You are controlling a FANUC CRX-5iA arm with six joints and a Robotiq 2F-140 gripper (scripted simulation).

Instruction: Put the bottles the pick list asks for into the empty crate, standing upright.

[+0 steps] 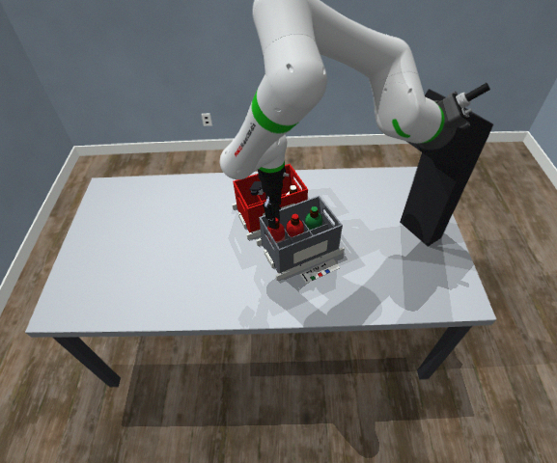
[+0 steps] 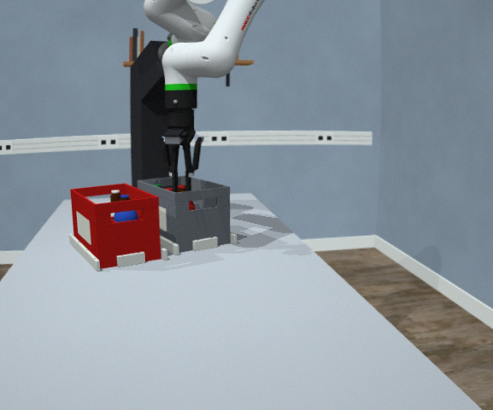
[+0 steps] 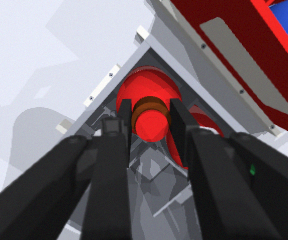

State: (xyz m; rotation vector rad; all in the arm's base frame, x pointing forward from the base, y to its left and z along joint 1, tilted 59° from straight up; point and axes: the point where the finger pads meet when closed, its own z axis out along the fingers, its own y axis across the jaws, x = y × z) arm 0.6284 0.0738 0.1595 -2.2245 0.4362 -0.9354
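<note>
Right now the blue-label bottle is 60 mm ahead of my hand, 160 mm to the right of it and 100 mm below it. From my hand the other things lie so: red bottle (70 mm behind, 60 mm to the right, 100 mm below); then grey crate (100 mm behind, 30 mm to the right, 110 mm below); then green-label bottle (130 mm behind, 120 mm to the right, 100 mm below).
</note>
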